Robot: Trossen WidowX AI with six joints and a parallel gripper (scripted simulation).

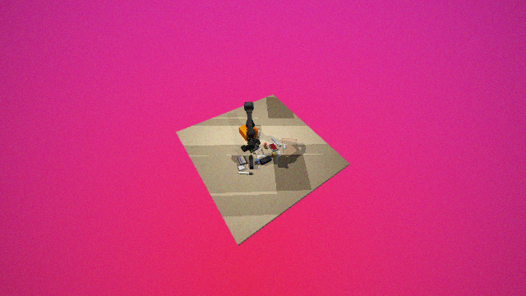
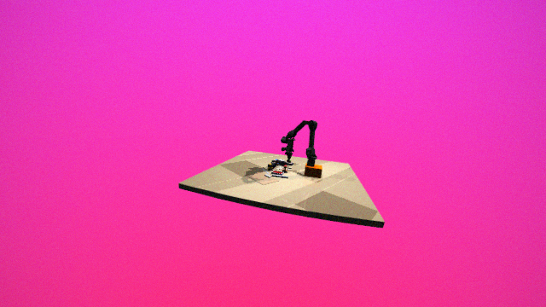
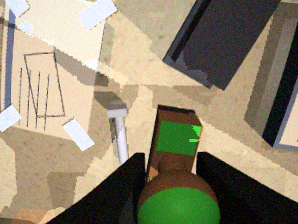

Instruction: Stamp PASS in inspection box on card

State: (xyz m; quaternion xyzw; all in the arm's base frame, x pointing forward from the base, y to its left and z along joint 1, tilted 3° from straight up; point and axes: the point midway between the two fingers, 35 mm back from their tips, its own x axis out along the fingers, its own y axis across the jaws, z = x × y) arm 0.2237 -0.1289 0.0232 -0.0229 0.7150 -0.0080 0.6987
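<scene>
Now: the ink pad 250 mm to the left of my gripper tip, 60 mm below it and 40 mm ahead of it. From my gripper tip the other things lie so: long dark flat slab: 90 mm ahead, 50 mm to the right, 50 mm below; white card: 80 mm to the left, 70 mm below, 30 mm ahead; stamp with blue knob: 120 mm ahead, 50 mm below.
</scene>
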